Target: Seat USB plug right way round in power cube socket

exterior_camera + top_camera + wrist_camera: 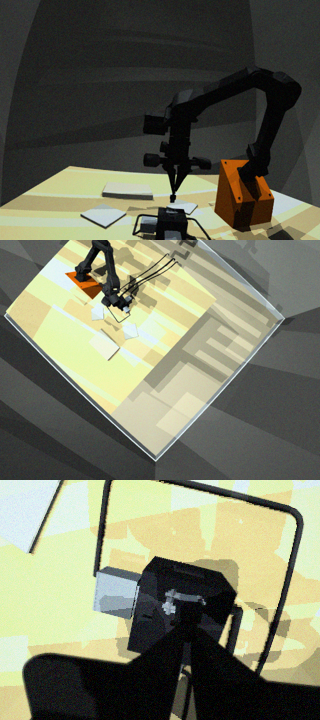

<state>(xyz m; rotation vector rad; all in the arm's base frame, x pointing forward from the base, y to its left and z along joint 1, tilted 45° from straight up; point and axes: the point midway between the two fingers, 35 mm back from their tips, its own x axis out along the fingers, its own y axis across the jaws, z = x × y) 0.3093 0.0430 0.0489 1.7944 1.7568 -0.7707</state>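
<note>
The dark USB plug is 20 mm below my gripper tip. From my gripper tip the other things lie so: plate (200 mm ahead, 90 mm to the right, 130 mm below).
</note>
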